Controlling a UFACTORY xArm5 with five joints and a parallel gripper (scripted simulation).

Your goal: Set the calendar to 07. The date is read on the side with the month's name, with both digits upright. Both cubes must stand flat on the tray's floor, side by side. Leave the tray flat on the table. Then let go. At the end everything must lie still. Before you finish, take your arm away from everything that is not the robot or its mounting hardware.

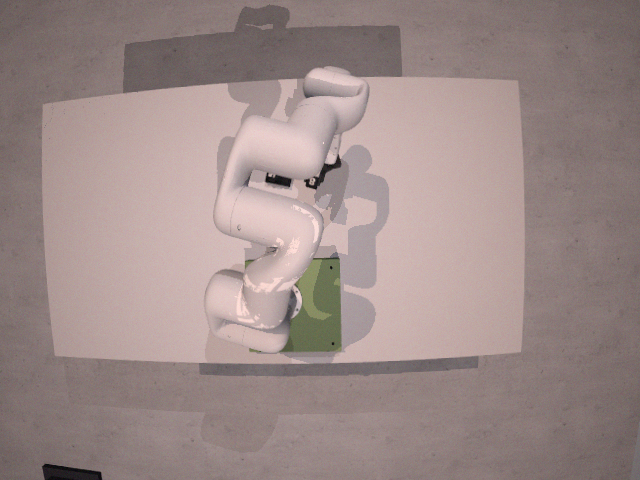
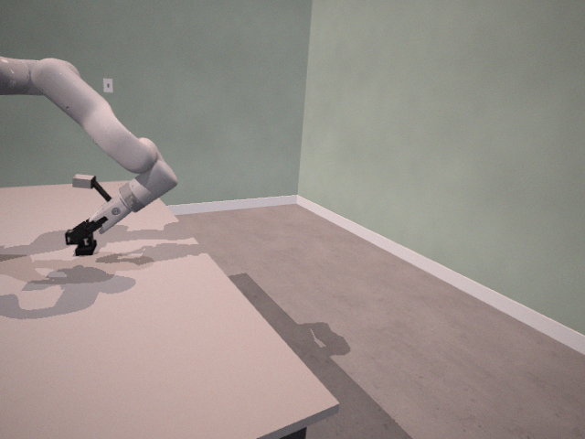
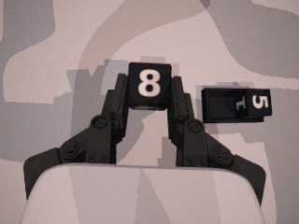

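Right now my hand is 110 mm to the right of the black calendar tray, 90 mm above it and 10 mm short of it. Round my hand: black cube: 20 mm behind, 10 mm below.
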